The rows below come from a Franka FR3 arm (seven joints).
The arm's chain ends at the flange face. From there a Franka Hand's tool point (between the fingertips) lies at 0.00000 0.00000 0.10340 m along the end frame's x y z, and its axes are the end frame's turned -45 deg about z.
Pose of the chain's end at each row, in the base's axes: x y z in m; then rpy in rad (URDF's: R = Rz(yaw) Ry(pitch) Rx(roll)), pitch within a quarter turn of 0, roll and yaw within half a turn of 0:
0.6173 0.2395 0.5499 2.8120 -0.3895 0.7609
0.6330 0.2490 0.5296 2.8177 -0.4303 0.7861
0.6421 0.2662 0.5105 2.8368 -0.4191 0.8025
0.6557 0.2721 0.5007 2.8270 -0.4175 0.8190
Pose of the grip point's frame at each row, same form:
0.6673 0.2409 0.4594 2.6398 -0.0568 1.4953
0.6852 0.2547 0.4405 2.6162 -0.0906 1.5245
0.6923 0.2735 0.4204 2.6367 -0.0941 1.5469
0.7063 0.2794 0.4108 2.6312 -0.0868 1.5599

